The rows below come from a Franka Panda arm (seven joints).
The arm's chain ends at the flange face. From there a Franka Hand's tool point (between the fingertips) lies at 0.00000 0.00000 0.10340 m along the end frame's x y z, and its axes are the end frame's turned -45 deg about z.
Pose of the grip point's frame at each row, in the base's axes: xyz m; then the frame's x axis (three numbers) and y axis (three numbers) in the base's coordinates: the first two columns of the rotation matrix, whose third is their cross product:
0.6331 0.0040 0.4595 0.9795 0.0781 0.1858 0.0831 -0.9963 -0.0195
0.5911 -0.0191 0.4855 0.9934 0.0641 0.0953 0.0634 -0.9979 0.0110
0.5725 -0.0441 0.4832 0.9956 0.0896 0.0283 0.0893 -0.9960 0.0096
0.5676 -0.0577 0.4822 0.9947 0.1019 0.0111 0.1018 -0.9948 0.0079
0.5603 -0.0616 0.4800 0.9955 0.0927 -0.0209 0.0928 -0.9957 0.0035
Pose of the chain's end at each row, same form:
0.6141 0.0004 0.5611 0.7514 -0.6493 0.1176 -0.6339 -0.7597 -0.1452
0.5812 -0.0186 0.5884 0.7473 -0.6603 0.0752 -0.6576 -0.7509 -0.0596
0.5695 -0.0434 0.5866 0.7671 -0.6409 0.0268 -0.6409 -0.7676 -0.0132
0.5664 -0.0570 0.5856 0.7753 -0.6314 0.0134 -0.6314 -0.7755 -0.0023
0.5624 -0.0610 0.5834 0.7695 -0.6385 -0.0123 -0.6383 -0.7696 0.0173

